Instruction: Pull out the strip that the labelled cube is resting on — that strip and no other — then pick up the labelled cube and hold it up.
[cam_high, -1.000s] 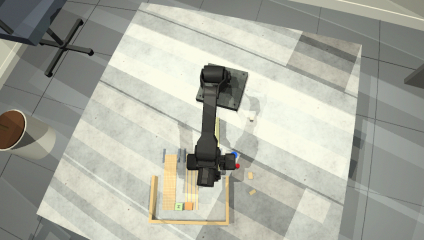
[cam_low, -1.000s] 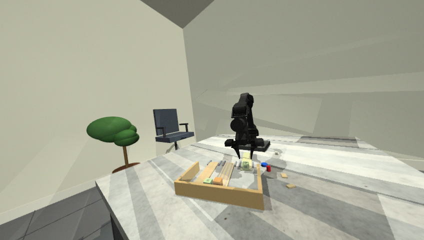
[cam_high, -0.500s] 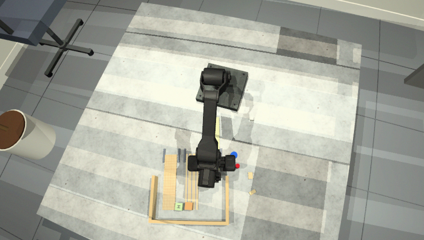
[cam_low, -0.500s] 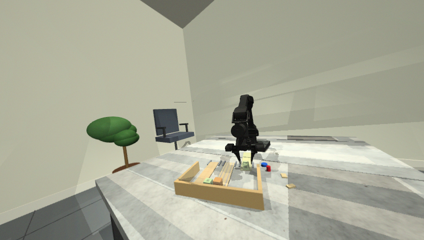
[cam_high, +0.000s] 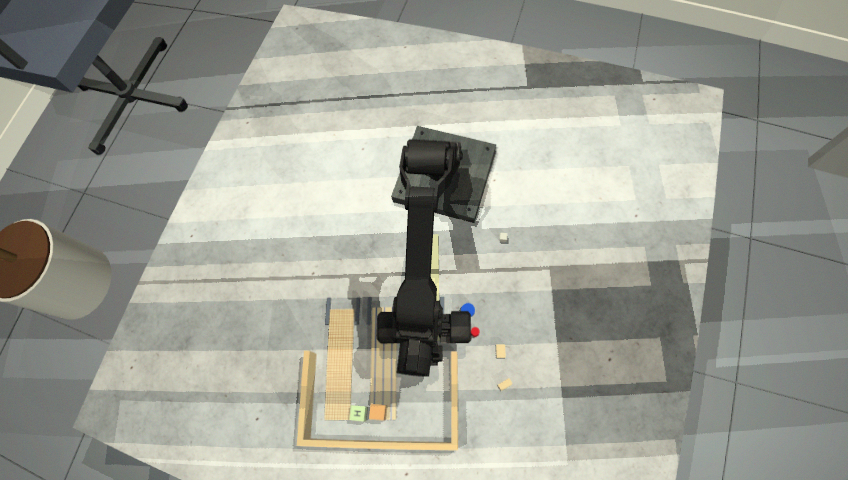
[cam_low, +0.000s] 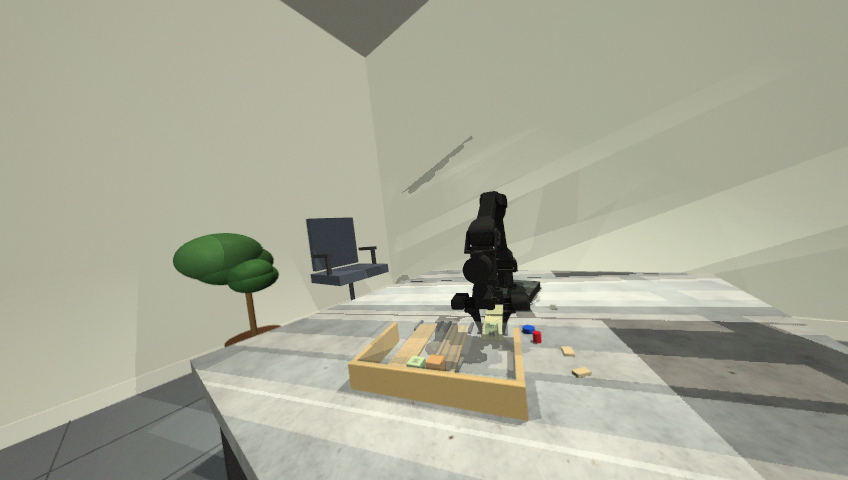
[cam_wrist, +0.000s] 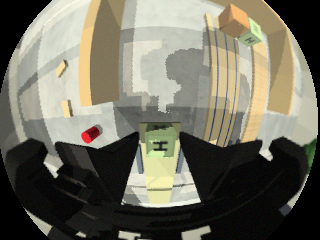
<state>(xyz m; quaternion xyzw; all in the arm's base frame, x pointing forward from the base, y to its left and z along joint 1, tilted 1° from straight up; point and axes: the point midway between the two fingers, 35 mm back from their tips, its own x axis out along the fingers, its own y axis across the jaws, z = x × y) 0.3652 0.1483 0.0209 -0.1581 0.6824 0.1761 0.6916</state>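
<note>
My gripper tip is now 100 mm past the pale yellow strip, 50 mm to the left of it and 10 mm above it. From my gripper tip the other things lie so: red cylinder: 90 mm to the left, 50 mm behind; blue disc: 90 mm behind, 50 mm to the left, 10 mm below.
</note>
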